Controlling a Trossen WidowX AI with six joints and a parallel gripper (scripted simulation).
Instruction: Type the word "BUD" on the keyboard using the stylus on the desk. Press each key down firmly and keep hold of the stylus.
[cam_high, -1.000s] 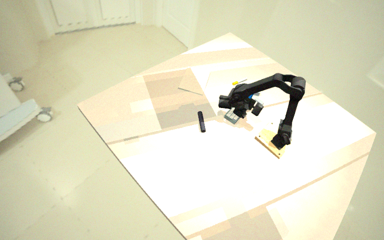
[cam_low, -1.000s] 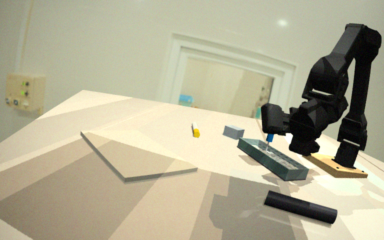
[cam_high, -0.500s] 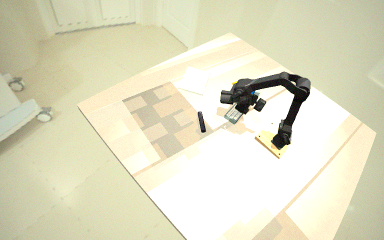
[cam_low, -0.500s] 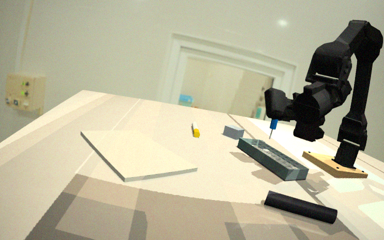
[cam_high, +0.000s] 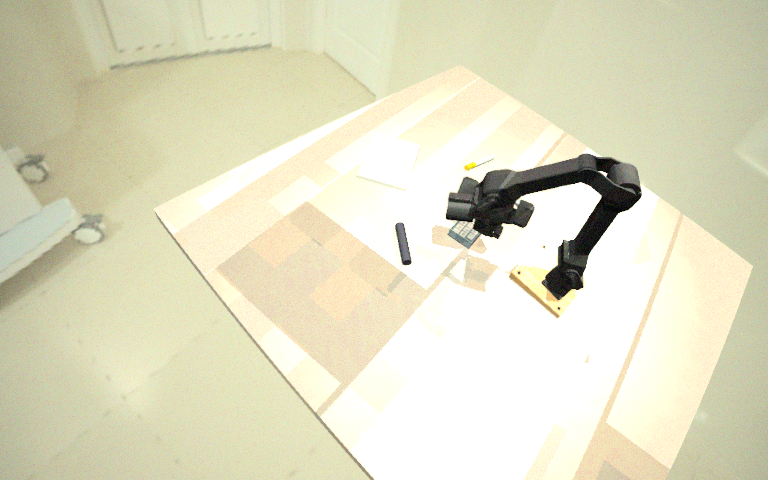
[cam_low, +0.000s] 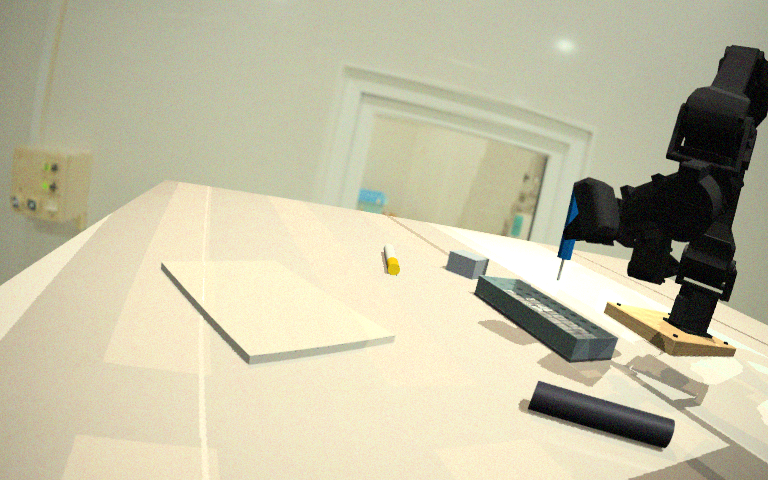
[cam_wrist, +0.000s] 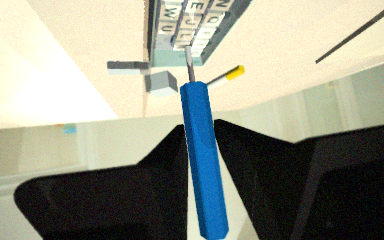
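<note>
The grey-green keyboard is 10 cm below my gripper tip, 1 cm to the left of it and 1 cm ahead of it. Round my gripper tip: yellow-capped marker 18 cm ahead, 16 cm to the right, 10 cm below; then blue stylus 1 cm below; then small grey block 19 cm to the right, 10 cm below, 6 cm ahead.
</note>
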